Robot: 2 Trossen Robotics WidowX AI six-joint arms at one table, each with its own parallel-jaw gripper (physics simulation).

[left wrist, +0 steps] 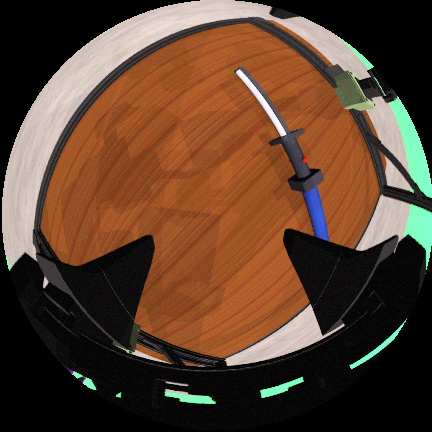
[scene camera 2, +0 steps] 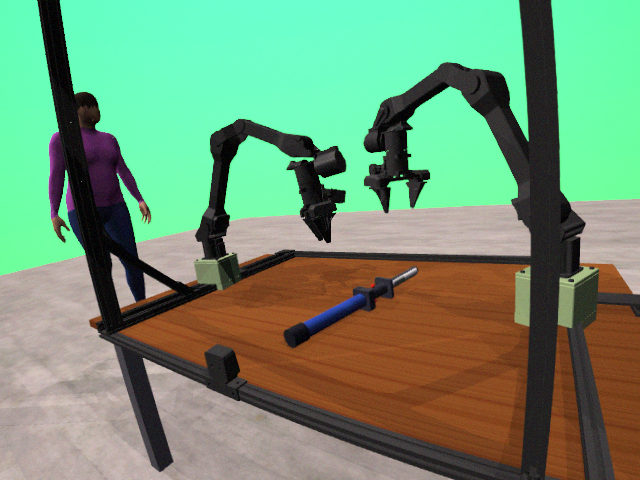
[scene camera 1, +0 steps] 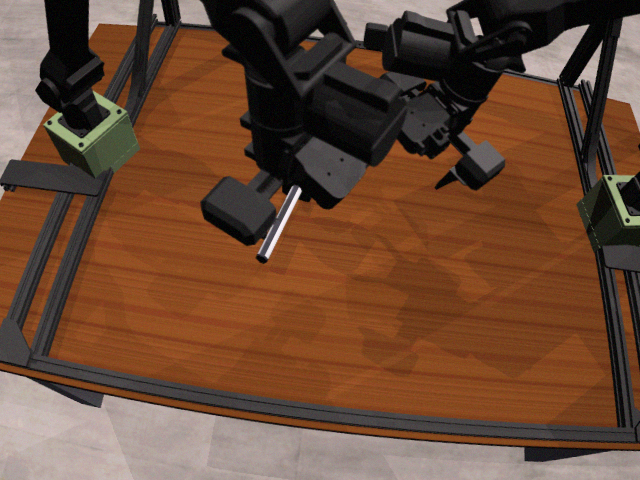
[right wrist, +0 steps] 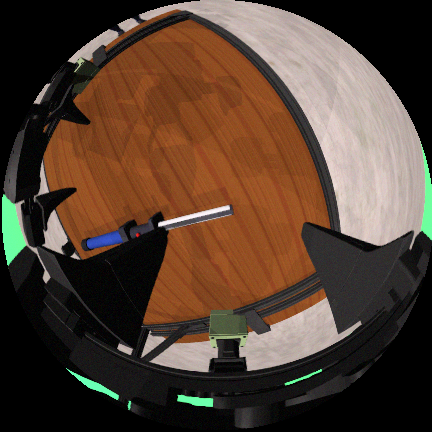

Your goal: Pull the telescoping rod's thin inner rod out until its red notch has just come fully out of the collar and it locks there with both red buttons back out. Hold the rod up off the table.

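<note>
The telescoping rod lies on the table: blue tube, dark collar with two square flanges, silver inner rod. One red button shows on the collar; no red notch can be made out. My left gripper is open and empty, above the table, away from the rod. My right gripper is open and empty, high above the rod; its arm hides the tube and collar in scene camera 1.
Dark metal rails edge the wooden table. Green arm bases stand at both sides. A small black block sits on the near rail in scene camera 2. A person stands beyond the table's left side there.
</note>
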